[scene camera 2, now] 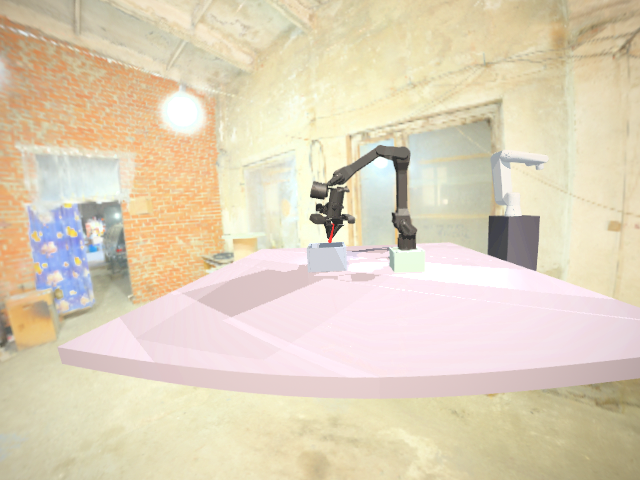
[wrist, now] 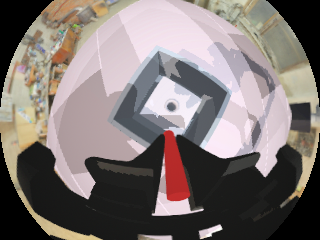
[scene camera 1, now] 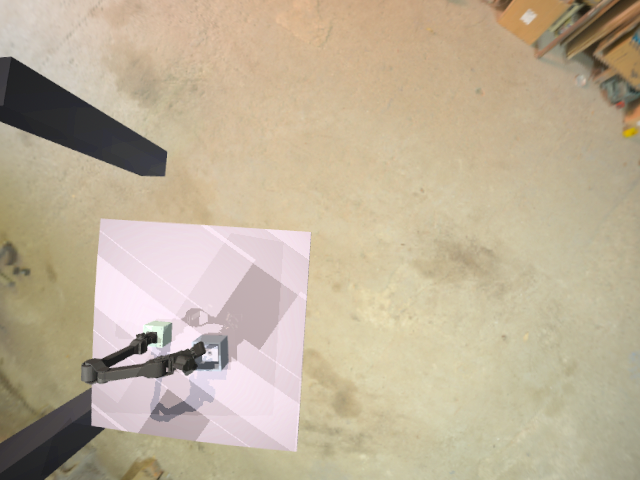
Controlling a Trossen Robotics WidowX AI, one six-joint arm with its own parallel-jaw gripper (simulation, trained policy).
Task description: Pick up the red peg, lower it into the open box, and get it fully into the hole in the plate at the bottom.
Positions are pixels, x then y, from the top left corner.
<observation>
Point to a pale plate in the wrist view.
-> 167,92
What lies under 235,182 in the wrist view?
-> My gripper.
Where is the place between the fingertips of my gripper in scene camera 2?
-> At 329,238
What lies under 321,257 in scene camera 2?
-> A grey box.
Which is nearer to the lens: the red peg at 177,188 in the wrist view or the grey box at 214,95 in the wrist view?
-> The red peg.
</observation>
